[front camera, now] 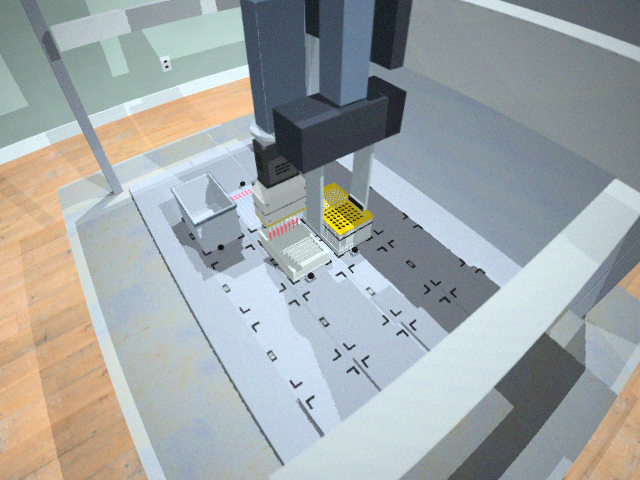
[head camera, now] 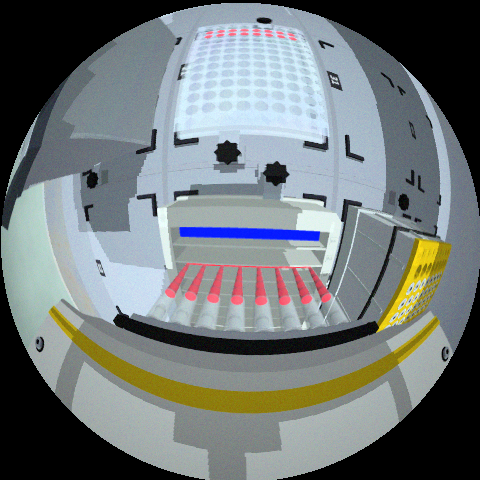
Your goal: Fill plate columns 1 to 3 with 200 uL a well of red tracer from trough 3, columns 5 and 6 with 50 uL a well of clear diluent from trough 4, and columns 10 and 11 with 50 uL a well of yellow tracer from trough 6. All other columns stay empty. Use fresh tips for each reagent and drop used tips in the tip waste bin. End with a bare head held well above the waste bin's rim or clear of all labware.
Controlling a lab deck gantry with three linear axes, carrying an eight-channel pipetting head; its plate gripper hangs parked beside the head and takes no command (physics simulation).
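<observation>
The pipetting head (front camera: 281, 201) (head camera: 250, 372) hangs over the pale trough holder (front camera: 286, 262) (head camera: 280, 207). Its eight tips (front camera: 283, 227) (head camera: 260, 285) hold red liquid in their lower parts. In the head view a thin red line (head camera: 240, 265) shows behind the tips and a blue strip (head camera: 250, 233) lies farther off; the nearer troughs are partly hidden. The clear plate (front camera: 247, 207) (head camera: 250, 128) has two red columns (front camera: 241, 194) (head camera: 250, 33) at its far end; its other wells look uncoloured. The plate gripper (front camera: 338, 215) hangs beside the head, its paddles apart and empty.
The grey waste bin (front camera: 219, 232) stands left of the trough holder in the front view. The yellow-topped tip rack (front camera: 366, 215) (head camera: 425, 243) stands right of the trough holder, with some holes empty. Black knobs (head camera: 227, 152) (head camera: 276, 173) sit between plate and trough holder.
</observation>
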